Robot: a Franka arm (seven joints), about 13 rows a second.
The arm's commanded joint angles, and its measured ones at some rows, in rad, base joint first. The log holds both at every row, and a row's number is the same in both.
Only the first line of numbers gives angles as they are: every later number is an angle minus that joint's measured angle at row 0.
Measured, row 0:
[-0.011, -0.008, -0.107, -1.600, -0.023, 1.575, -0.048]
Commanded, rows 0 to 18:
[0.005, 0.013, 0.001, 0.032, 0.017, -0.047, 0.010]
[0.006, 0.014, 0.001, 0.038, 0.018, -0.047, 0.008]
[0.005, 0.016, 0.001, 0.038, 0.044, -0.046, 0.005]
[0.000, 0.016, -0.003, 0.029, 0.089, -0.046, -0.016]
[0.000, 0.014, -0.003, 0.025, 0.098, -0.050, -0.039]
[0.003, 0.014, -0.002, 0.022, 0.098, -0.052, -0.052]
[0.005, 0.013, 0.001, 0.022, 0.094, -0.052, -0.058]
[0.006, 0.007, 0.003, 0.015, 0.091, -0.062, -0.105]
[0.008, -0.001, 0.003, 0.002, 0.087, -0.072, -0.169]
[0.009, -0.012, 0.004, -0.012, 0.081, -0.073, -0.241]
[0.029, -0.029, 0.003, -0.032, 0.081, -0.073, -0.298]
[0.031, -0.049, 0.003, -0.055, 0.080, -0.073, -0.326]
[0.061, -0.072, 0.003, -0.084, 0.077, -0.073, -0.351]
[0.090, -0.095, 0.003, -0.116, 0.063, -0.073, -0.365]
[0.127, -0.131, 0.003, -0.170, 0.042, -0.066, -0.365]
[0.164, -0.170, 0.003, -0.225, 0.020, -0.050, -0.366]
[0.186, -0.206, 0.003, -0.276, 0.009, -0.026, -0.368]
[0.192, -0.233, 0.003, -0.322, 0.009, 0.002, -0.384]
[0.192, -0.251, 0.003, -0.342, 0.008, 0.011, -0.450]
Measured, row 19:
[0.182, -0.164, 0.013, -0.238, 0.023, -0.038, -0.367]
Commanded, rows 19 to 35:
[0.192, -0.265, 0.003, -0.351, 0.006, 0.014, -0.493]
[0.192, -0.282, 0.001, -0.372, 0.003, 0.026, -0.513]
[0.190, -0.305, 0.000, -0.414, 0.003, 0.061, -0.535]
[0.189, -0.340, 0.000, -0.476, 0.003, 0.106, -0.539]
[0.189, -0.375, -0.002, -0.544, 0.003, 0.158, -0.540]
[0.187, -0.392, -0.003, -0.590, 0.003, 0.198, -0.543]
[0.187, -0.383, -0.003, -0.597, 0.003, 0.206, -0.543]
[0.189, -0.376, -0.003, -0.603, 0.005, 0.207, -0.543]
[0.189, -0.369, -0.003, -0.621, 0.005, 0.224, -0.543]
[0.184, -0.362, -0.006, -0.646, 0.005, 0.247, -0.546]
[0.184, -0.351, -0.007, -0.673, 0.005, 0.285, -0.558]
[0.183, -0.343, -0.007, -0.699, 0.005, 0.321, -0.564]
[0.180, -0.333, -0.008, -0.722, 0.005, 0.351, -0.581]
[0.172, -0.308, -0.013, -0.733, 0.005, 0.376, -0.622]
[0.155, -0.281, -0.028, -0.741, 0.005, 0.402, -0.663]
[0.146, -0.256, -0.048, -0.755, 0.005, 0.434, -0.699]
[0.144, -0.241, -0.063, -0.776, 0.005, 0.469, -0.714]
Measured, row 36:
[0.160, -0.274, -0.037, -0.751, 0.012, 0.414, -0.656]
